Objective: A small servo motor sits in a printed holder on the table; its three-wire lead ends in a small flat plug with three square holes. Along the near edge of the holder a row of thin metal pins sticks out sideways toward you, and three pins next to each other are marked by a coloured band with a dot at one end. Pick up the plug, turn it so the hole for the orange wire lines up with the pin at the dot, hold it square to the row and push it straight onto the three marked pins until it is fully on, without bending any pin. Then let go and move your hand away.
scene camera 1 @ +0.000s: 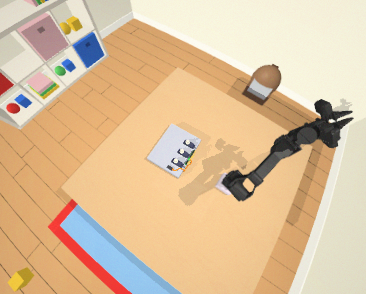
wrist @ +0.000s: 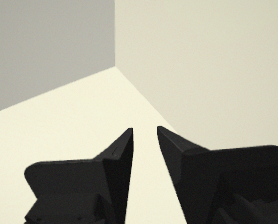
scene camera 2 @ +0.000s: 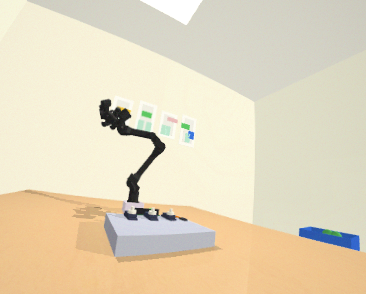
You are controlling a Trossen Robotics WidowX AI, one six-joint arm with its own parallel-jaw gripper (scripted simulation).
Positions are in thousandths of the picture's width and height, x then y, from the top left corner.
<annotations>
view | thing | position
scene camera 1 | grey printed holder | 455,509
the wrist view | my gripper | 523,587
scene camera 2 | grey printed holder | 348,808
</annotations>
